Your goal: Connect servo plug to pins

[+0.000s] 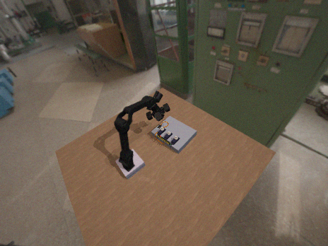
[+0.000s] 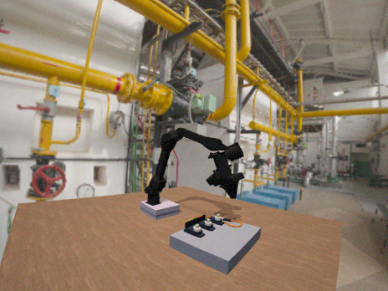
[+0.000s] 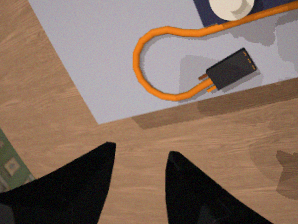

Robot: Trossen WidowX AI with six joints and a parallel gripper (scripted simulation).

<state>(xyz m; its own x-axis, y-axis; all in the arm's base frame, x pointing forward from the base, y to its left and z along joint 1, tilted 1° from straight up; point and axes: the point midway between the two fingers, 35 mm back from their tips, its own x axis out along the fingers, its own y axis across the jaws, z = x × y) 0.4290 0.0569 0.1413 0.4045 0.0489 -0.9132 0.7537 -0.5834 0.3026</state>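
My gripper tip is now 12 cm past the red band, 8 cm to the left of it and 9 cm above it. Round my gripper tip: grey holder: 4 cm ahead, 12 cm to the right, 14 cm below.
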